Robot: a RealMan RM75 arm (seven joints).
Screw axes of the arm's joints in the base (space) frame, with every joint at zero. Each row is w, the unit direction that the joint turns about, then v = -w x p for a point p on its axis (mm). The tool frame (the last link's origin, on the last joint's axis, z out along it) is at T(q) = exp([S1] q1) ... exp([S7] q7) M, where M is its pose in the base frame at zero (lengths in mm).
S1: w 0 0 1 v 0 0 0
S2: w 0 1 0 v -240.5 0 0
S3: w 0 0 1 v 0 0 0
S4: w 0 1 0 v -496.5 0 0
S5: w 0 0 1 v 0 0 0
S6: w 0 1 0 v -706.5 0 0
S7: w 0 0 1 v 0 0 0
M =
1 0 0 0
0 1 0 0
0 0 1 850.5
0 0 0 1
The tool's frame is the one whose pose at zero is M.
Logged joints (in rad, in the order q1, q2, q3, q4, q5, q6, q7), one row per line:
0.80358 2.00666 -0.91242 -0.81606 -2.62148 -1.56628 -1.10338
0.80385 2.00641 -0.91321 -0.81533 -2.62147 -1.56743 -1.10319
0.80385 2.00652 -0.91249 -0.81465 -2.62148 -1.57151 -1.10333
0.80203 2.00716 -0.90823 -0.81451 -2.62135 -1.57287 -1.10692
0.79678 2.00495 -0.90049 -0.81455 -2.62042 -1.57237 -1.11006
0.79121 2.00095 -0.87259 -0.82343 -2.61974 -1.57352 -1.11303
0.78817 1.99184 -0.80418 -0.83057 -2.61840 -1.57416 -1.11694
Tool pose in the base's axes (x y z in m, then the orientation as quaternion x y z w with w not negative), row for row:
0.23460 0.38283 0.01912 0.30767 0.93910 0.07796 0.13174
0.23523 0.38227 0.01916 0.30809 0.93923 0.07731 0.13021
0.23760 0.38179 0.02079 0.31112 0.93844 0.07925 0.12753
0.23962 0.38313 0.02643 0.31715 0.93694 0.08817 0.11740
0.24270 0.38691 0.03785 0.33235 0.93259 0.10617 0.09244
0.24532 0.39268 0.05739 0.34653 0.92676 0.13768 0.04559
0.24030 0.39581 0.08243 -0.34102 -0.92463 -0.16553 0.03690
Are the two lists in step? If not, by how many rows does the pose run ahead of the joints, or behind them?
The pose runs 2 rows ahead of the joints: the pose in row i belongs to the joints in row i + 2.
